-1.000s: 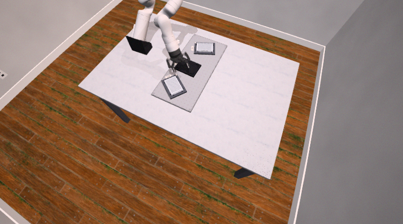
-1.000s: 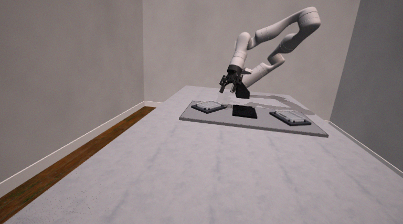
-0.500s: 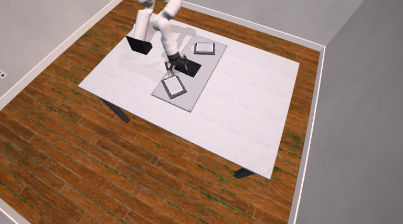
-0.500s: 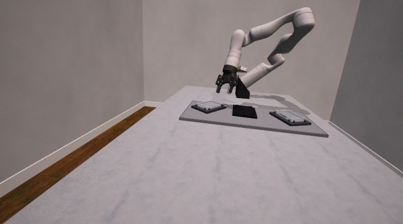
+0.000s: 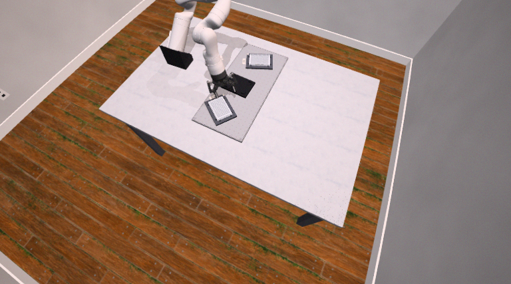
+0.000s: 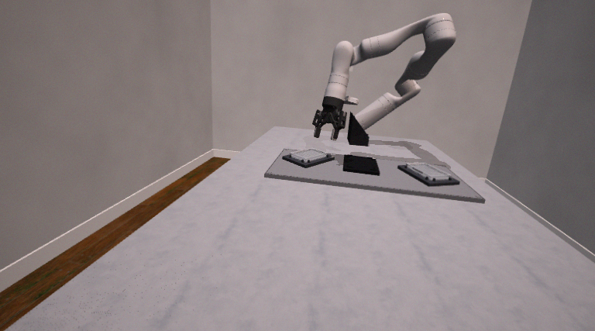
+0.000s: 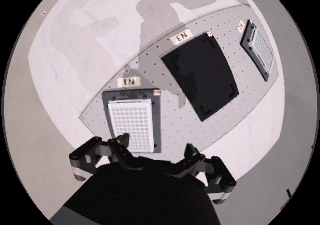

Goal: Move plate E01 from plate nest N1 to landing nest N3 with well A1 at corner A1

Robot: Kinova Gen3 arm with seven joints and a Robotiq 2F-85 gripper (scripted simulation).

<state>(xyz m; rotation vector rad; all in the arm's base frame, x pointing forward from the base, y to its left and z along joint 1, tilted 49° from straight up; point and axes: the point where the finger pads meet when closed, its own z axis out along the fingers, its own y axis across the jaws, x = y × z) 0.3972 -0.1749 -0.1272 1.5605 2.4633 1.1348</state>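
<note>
Now: the nest N1 9 cm below my hand, 5 cm to the right of it and 2 cm behind it. Also, from my hand: landing nest N3: 14 cm to the left, 9 cm below, 1 cm ahead.
</note>
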